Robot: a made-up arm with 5 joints.
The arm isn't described. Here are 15 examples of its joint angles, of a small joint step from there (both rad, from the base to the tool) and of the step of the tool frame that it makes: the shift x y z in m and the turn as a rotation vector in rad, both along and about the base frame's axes.
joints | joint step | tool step
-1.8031 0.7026 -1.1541 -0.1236 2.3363 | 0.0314 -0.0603 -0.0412 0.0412 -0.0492 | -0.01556 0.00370 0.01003 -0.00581 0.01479 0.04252
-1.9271 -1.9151 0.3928 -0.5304 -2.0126 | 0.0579 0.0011 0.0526 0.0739 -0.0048 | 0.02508 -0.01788 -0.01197 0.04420 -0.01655 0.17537
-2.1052 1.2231 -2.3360 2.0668 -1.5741 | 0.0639 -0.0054 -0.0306 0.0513 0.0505 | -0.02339 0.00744 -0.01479 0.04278 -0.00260 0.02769
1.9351 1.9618 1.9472 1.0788 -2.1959 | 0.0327 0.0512 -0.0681 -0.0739 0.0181 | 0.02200 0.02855 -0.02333 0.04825 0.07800 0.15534
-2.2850 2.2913 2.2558 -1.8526 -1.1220 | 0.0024 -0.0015 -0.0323 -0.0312 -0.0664 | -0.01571 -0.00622 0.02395 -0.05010 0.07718 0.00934
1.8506 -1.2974 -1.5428 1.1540 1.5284 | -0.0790 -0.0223 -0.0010 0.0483 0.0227 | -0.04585 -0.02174 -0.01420 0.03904 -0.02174 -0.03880
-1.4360 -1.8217 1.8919 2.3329 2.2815 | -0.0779 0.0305 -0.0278 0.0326 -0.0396 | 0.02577 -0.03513 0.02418 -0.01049 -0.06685 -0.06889
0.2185 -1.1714 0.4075 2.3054 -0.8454 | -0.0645 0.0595 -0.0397 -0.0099 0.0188 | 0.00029 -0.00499 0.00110 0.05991 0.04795 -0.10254
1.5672 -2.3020 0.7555 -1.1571 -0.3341 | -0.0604 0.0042 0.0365 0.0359 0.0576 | -0.02289 0.00255 -0.00019 -0.00864 -0.01610 0.02943
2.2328 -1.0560 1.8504 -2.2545 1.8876 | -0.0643 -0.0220 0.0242 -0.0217 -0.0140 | -0.04190 -0.02412 -0.00016 0.00159 -0.01928 -0.05589
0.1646 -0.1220 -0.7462 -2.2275 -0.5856 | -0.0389 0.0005 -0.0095 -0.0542 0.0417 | -0.01046 0.00485 0.00867 -0.01497 0.06677 -0.00560
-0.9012 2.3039 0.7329 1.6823 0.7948 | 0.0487 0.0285 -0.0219 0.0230 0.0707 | 0.00436 0.00864 0.03536 0.01899 -0.08231 0.01192
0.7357 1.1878 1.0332 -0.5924 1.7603 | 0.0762 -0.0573 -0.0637 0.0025 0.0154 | 0.04579 -0.06068 0.00964 -0.06277 -0.00897 0.12661
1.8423 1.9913 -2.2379 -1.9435 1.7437 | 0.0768 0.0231 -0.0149 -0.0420 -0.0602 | 0.00472 -0.05297 -0.00364 0.00666 -0.02904 0.14059
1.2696 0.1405 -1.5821 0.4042 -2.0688 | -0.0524 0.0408 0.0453 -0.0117 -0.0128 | -0.02413 0.01671 0.00421 0.04908 0.03882 -0.05273
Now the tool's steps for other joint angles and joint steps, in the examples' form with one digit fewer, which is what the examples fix.
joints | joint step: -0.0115 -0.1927 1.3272 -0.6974 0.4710 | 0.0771 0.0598 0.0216 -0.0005 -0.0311
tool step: 0.0575 -0.0352 -0.0276 0.0417 -0.0157 0.1051
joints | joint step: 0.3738 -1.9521 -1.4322 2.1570 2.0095 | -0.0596 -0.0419 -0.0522 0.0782 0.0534
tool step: -0.0262 0.0318 -0.0024 0.0032 -0.0267 -0.0202
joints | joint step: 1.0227 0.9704 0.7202 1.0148 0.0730 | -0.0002 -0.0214 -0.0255 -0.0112 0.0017
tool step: 0.0039 -0.0068 0.0031 -0.0281 -0.0060 0.0300
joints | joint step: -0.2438 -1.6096 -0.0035 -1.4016 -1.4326 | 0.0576 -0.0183 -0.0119 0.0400 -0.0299
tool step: 0.0229 -0.0132 -0.0061 0.0123 0.0042 0.0854
